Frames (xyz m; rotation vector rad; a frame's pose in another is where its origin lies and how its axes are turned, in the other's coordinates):
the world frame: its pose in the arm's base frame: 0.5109 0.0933 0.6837 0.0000 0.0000 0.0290
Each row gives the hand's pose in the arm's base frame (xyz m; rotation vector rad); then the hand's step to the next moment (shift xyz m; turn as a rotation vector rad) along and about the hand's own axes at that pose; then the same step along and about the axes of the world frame.
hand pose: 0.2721 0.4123 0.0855 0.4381 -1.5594 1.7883
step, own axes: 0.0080 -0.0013 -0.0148 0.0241 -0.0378 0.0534
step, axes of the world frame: -0.0012 0.0165 0.0031 -0.0019 -0.0435 0.0545
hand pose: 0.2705 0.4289 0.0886 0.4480 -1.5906 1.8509
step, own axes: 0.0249 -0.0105 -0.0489 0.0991 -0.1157 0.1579
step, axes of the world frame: -0.0022 0.0542 0.0135 -0.0231 -0.1209 0.1816
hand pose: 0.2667 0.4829 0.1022 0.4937 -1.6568 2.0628
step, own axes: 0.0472 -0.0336 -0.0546 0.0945 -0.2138 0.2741
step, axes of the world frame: -0.0191 0.0656 0.0409 0.0316 -0.2189 0.2844
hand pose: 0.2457 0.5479 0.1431 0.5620 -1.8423 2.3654
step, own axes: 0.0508 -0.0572 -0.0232 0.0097 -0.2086 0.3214
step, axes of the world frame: -0.0349 0.0307 0.0650 0.1187 -0.2549 0.2604
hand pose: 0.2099 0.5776 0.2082 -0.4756 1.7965 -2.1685
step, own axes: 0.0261 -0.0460 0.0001 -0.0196 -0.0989 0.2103
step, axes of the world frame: -0.0240 -0.0019 0.0471 0.1016 -0.1635 0.1316
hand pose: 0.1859 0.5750 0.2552 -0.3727 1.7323 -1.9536
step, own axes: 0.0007 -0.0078 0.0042 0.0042 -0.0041 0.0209
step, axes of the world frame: 0.0000 -0.0034 0.0082 0.0059 -0.0198 0.0067
